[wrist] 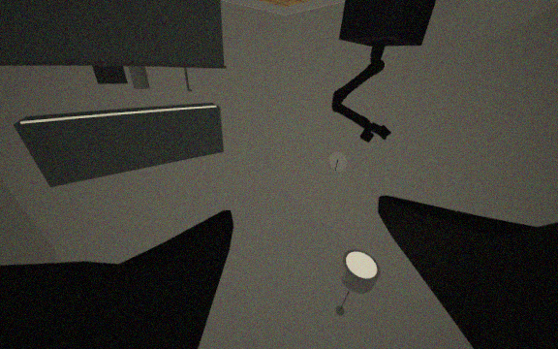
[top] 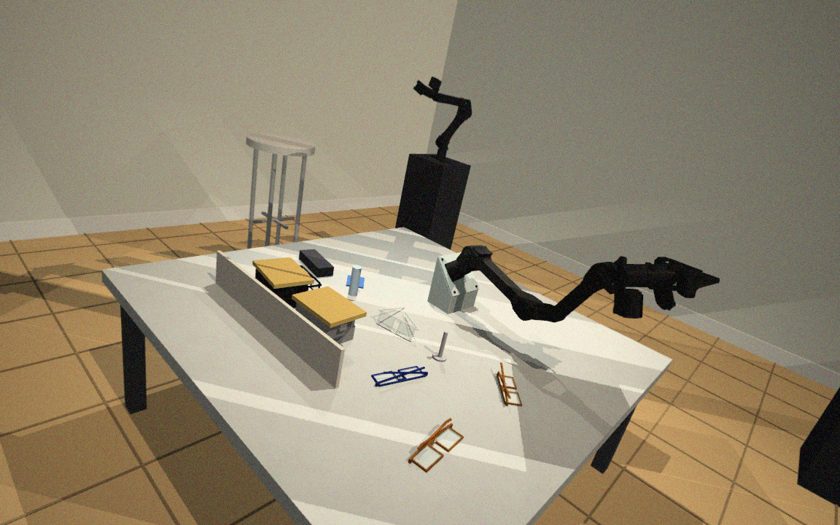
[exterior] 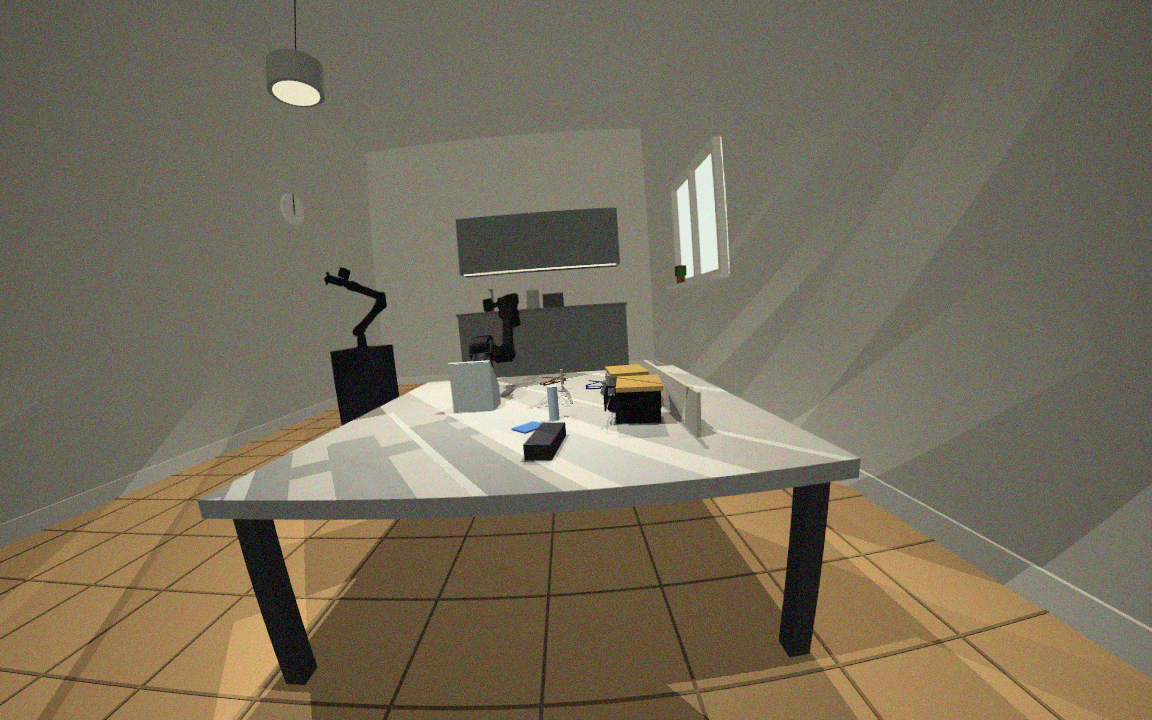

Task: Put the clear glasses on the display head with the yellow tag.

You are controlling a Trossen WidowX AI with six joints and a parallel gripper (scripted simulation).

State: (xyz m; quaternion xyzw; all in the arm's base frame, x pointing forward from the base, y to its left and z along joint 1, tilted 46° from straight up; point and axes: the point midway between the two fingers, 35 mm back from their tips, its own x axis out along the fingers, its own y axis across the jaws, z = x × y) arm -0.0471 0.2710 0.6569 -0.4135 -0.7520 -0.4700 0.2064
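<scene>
The grey post lies 320 mm ahead of my gripper tip, 490 mm to the right of it and 380 mm below it. Also, from my gripper tip: grey wall panel (640 mm ahead, 850 mm to the right, 350 mm below); then blue card (220 mm ahead, 960 mm to the right, 400 mm below); then head (510 mm ahead, 950 mm to the right, 350 mm below).
</scene>
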